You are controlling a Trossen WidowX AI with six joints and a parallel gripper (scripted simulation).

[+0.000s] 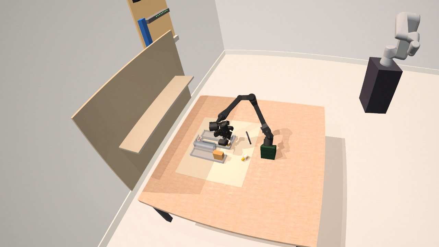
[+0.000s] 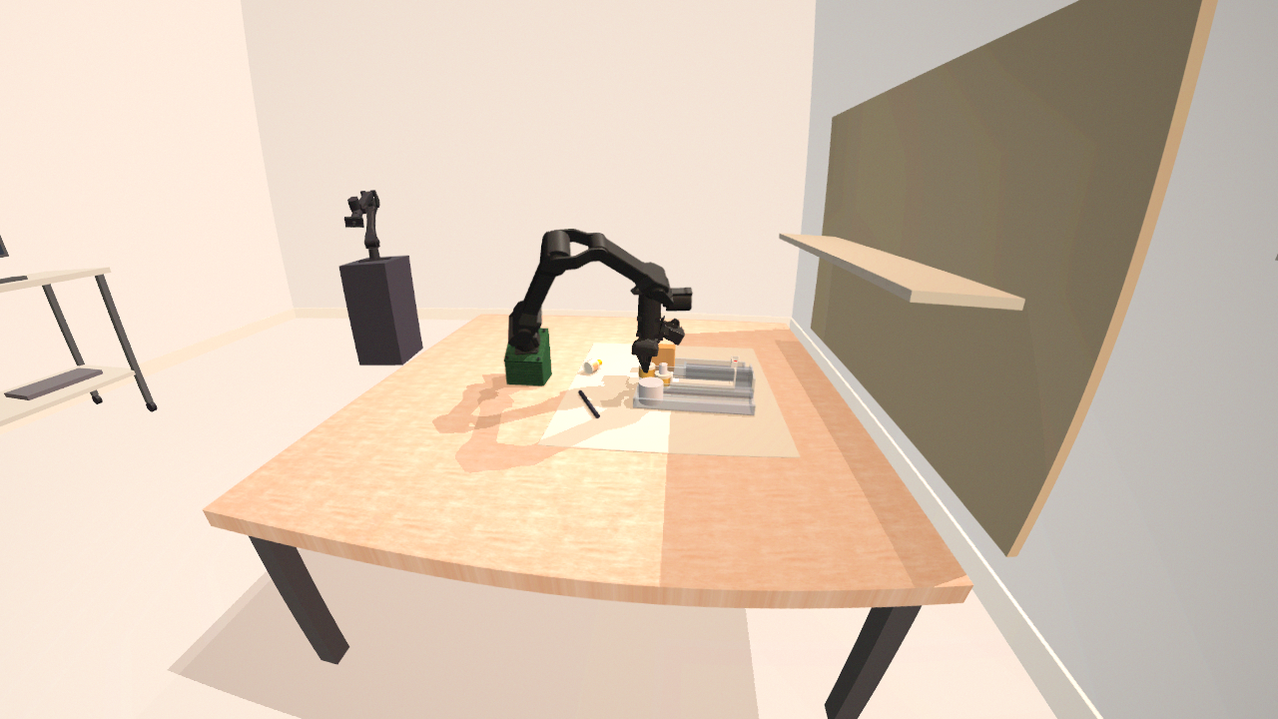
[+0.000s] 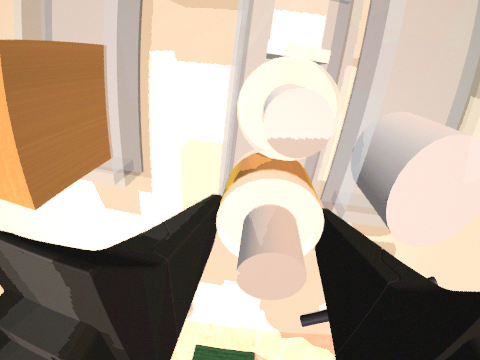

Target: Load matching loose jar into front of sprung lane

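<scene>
The pale grey cylinder is 80 mm to the right of my gripper tip, 20 mm below it and 10 mm ahead of it. From my gripper tip the other things lie so: sprung lane: 160 mm ahead, 30 mm below; black pen: 150 mm behind, 100 mm to the right, 50 mm below.
</scene>
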